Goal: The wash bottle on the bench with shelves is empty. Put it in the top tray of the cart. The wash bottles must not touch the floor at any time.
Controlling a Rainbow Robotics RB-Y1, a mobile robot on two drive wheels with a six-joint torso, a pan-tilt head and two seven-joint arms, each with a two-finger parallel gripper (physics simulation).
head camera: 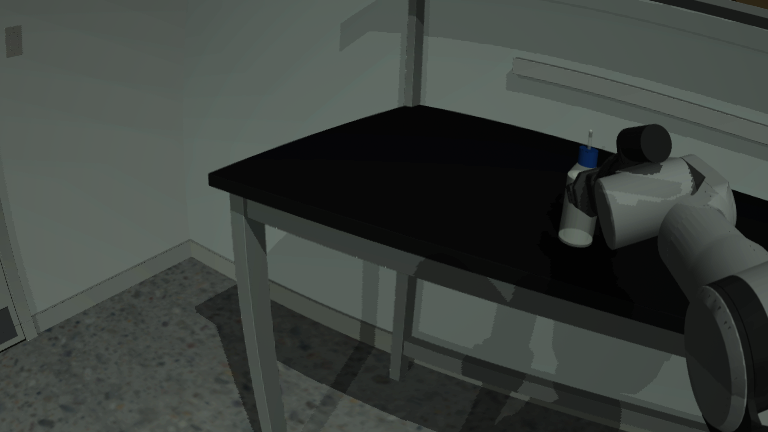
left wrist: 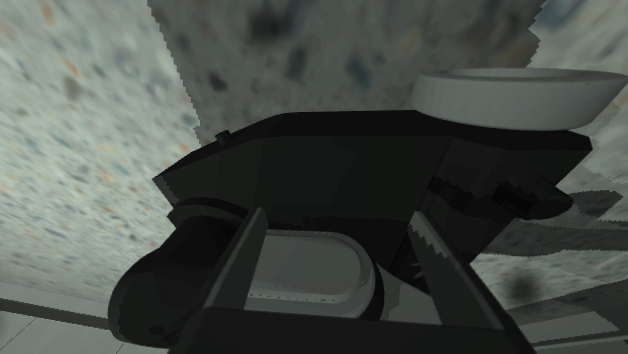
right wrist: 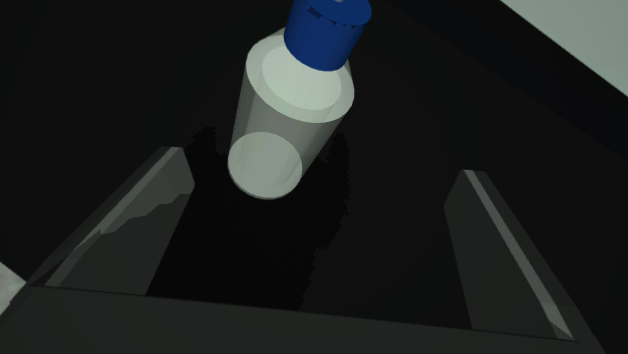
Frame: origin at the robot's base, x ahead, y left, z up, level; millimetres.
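Where they show: left gripper, between the fingertips: (left wrist: 335,218); right gripper, between the fingertips: (right wrist: 317,176).
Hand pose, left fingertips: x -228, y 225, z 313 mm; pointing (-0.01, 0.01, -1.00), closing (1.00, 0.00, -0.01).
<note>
Each offset is from my left fingertips to the top centre of the thing. "spot": to the spot under its first point. Level surfaces: height alone.
A translucent wash bottle with a blue cap @(dx +861, dy -457, dz +776 mm) (head camera: 576,222) (right wrist: 295,125) stands upright on the black bench top @(dz +602 mm) (head camera: 375,177). No liquid shows in it. My right gripper (head camera: 582,193) (right wrist: 317,176) is open, with its fingers spread at the height of the bottle body. In the head camera view it overlaps the bottle's right side. In the right wrist view the bottle is beyond the fingertips, nearer the left-hand finger, with no finger touching it. My left gripper (left wrist: 335,218) is open and empty, low beside the robot's own dark base. The cart does not show in these views.
A grey upright post (head camera: 413,53) rises at the bench's back corner, and a pale rail (head camera: 617,91) runs along the wall behind the bench. The bench has grey legs @(spot: dx +1010, dy +108, dz +338 mm) (head camera: 252,300) on a speckled floor @(dz -312 mm) (head camera: 134,349). A white round part (left wrist: 520,100) shows beside the robot's dark base (left wrist: 325,170).
</note>
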